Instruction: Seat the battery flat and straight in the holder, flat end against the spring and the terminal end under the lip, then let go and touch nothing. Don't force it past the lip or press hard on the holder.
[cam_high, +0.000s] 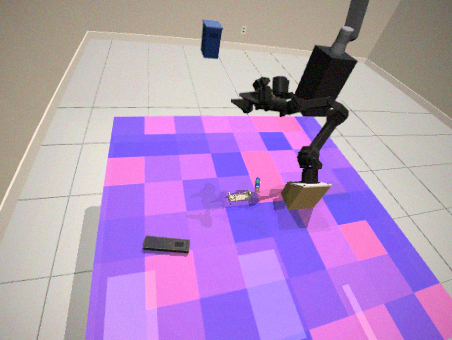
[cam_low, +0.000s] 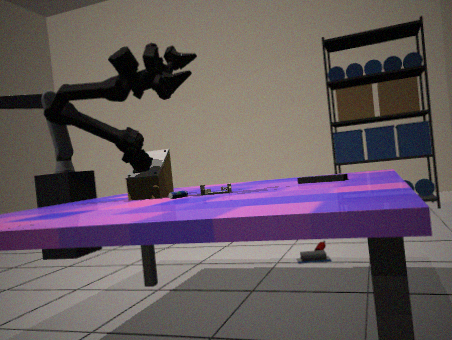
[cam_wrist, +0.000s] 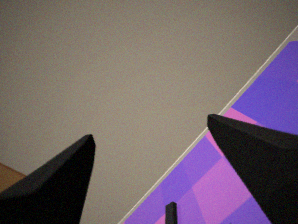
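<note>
The battery is 150 mm behind my gripper tip, 130 mm to the left of it and 370 mm below it. The rest, counted from my gripper tip: dark remote control: 280 mm ahead, 350 mm to the left, 370 mm below.
</note>
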